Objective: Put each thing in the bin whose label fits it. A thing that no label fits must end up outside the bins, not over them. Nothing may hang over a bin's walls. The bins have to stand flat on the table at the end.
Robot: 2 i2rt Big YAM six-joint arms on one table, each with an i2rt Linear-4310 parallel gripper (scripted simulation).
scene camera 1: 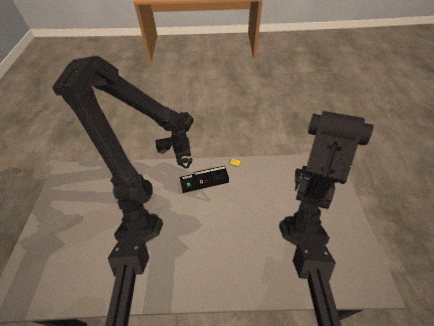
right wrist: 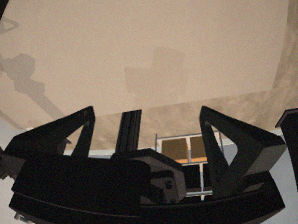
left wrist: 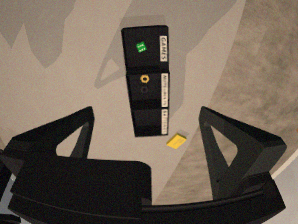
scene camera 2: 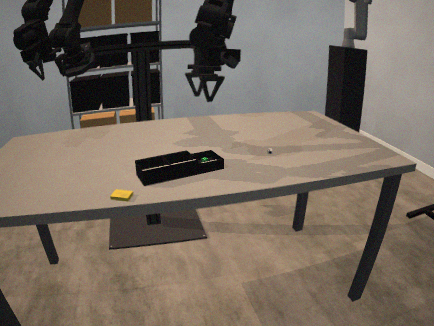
Note:
In view: my left gripper (scene camera 2: 203, 98), my right gripper (right wrist: 147, 112) and a black bin (scene camera 2: 158, 169).
The black bin shows as well in scene camera 1 (scene camera 1: 216, 176) and in the left wrist view (left wrist: 155, 122). My left gripper also shows in the left wrist view (left wrist: 146, 112).

